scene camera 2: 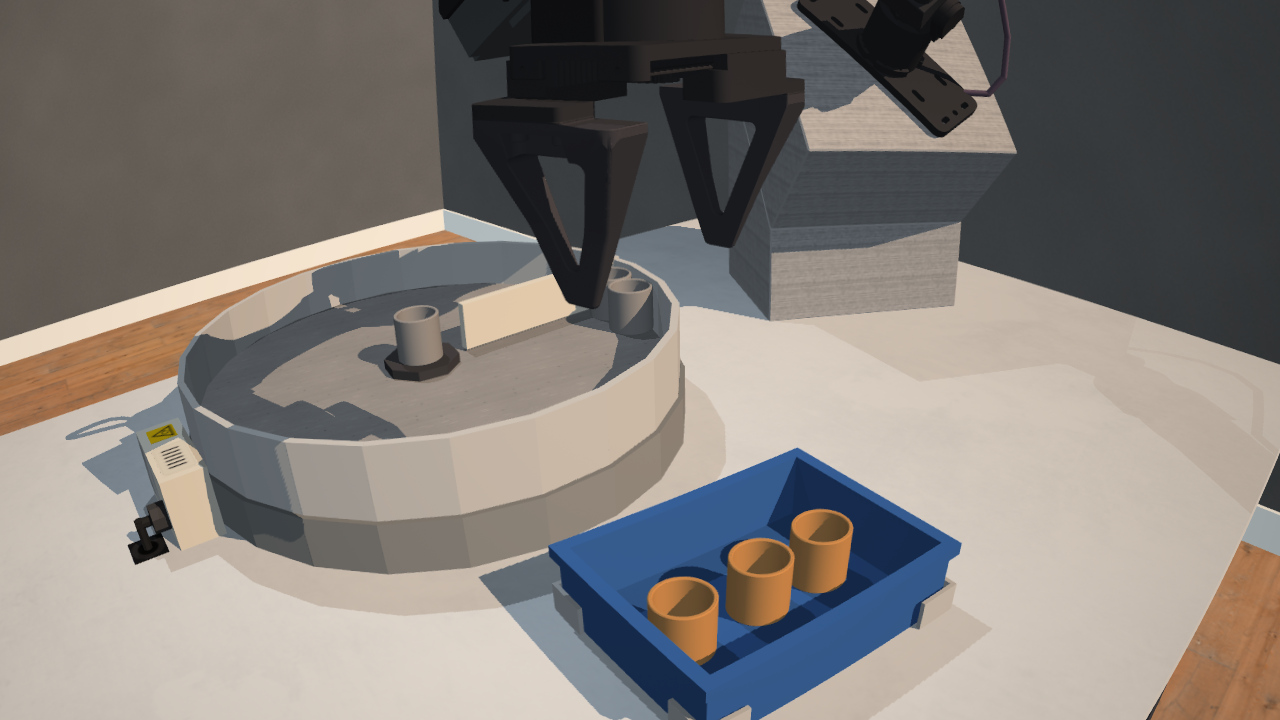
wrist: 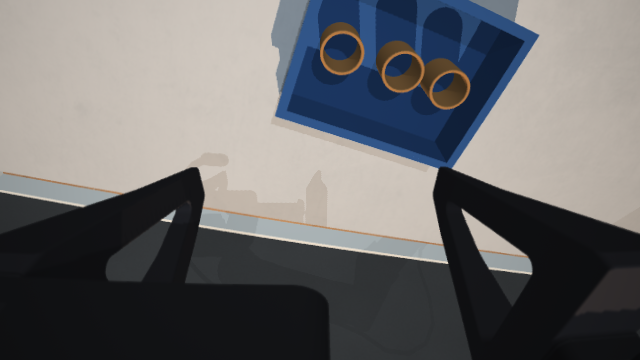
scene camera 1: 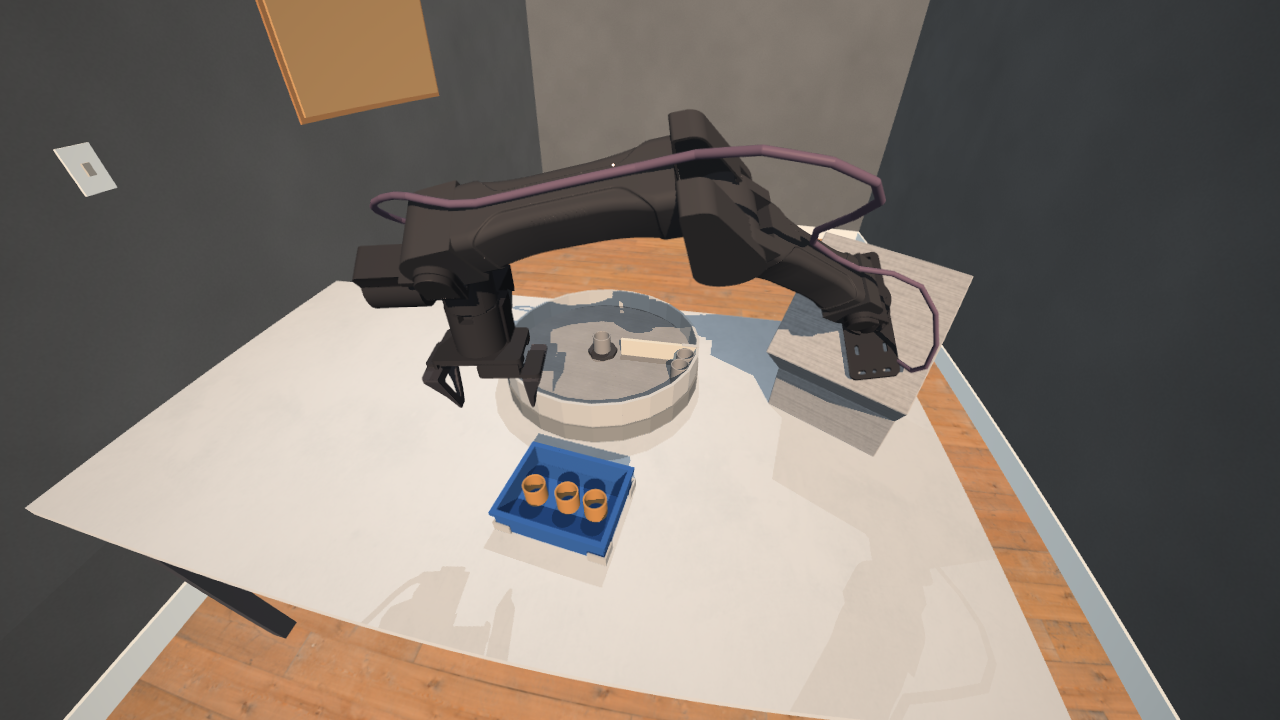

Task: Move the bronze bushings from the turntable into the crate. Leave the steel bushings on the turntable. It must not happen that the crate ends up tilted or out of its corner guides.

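Scene camera 2: gripper point(scene camera 2: 658, 272). Blue crate point(scene camera 2: 690, 535). Round turntable point(scene camera 2: 328, 376). Steel bushing point(scene camera 2: 417, 328). Bronze bushing point(scene camera 2: 696, 635). Bronze bushing point(scene camera 2: 820, 566). Bronze bushing point(scene camera 2: 763, 598). Wrist view: gripper point(wrist: 318, 180), blue crate point(wrist: 358, 106). Scene camera 1: gripper point(scene camera 1: 498, 404), blue crate point(scene camera 1: 574, 532).
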